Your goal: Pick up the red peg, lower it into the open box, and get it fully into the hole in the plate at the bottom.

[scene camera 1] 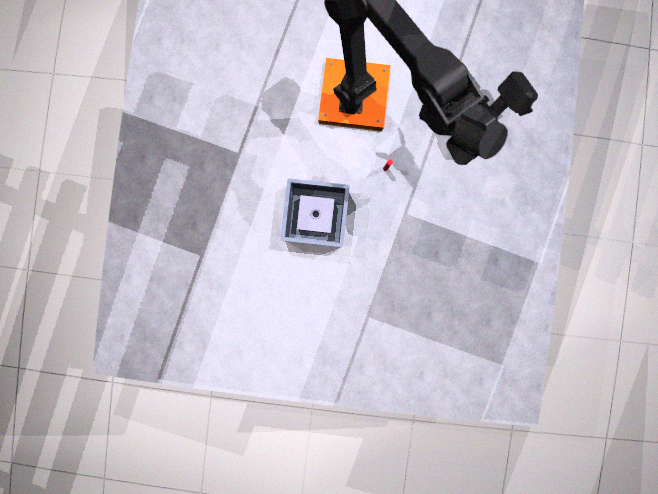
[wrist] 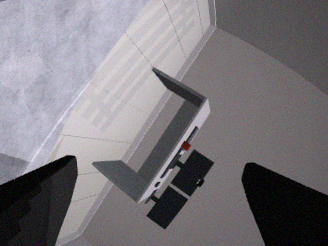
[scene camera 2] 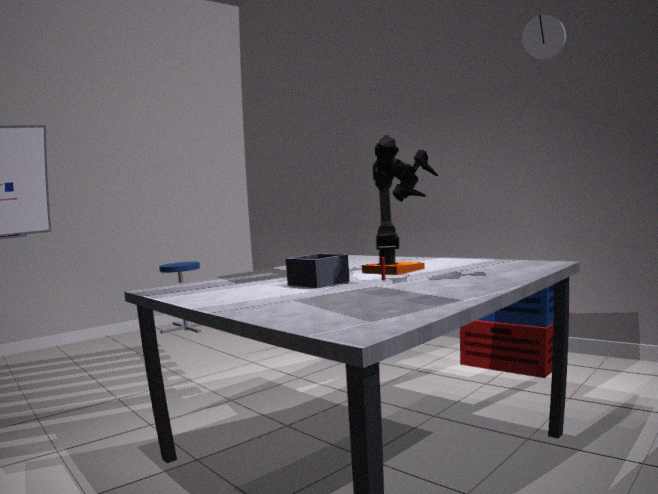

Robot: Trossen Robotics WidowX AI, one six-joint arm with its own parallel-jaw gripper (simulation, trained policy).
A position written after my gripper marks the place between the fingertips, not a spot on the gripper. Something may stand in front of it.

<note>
I see my gripper (scene camera 1: 514,124), a grey box (scene camera 1: 295,188) and a white plate (scene camera 1: 309,205).
The grey box also shows in scene camera 2 (scene camera 2: 317,270). My gripper also shows in the wrist view (wrist: 163,170) and in scene camera 2 (scene camera 2: 431,185). The wrist view misses the grey box: it is out of frame. The wrist view misses the white plate: it is out of frame.
</note>
